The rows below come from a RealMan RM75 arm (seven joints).
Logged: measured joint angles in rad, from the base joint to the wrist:
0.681 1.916 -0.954 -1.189 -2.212 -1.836 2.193
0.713 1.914 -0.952 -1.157 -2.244 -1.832 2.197
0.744 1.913 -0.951 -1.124 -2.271 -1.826 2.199
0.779 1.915 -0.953 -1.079 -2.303 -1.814 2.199
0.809 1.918 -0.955 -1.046 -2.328 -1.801 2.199
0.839 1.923 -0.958 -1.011 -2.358 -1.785 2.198
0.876 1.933 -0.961 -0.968 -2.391 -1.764 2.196
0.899 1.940 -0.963 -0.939 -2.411 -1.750 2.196
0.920 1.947 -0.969 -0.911 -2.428 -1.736 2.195
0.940 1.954 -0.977 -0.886 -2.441 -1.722 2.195
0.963 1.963 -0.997 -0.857 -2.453 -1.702 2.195
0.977 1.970 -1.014 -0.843 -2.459 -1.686 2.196
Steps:
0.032 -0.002 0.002 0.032 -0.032 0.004 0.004
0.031 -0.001 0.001 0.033 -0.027 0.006 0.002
0.035 0.002 -0.002 0.045 -0.032 0.012 0.000
0.030 0.003 -0.002 0.033 -0.025 0.013 0.000
0.030 0.005 -0.003 0.035 -0.030 0.016 -0.001
0.037 0.010 -0.003 0.043 -0.033 0.021 -0.002
0.023 0.007 -0.002 0.029 -0.020 0.014 0.000
0.021 0.007 -0.006 0.028 -0.017 0.014 -0.001
0.020 0.007 -0.008 0.025 -0.013 0.014 0.000
0.023 0.009 -0.020 0.029 -0.012 0.020 0.000
0.014 0.007 -0.017 0.014 -0.006 0.016 0.001

